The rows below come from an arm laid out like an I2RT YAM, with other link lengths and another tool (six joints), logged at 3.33 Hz.
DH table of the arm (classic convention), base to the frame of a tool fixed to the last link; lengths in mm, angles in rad. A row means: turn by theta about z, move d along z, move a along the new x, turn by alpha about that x. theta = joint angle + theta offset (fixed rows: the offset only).
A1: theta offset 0; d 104.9; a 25.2; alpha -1.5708
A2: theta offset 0; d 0; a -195.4; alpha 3.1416
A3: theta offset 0.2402; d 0; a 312.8; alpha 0
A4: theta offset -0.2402; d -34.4; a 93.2; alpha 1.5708
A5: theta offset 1.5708; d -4.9; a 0; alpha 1.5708
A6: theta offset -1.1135; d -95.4; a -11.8; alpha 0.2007
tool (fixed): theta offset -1.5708; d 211.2; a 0; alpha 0
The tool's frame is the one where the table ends.
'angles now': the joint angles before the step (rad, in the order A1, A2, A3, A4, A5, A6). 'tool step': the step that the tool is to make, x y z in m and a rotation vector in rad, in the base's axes. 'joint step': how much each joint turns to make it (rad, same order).
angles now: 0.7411 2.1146 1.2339 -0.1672 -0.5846 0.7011
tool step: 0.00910 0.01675 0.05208 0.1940 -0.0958 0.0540
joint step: -0.0016 -0.0570 -0.0034 0.1487 -0.0961 0.0010
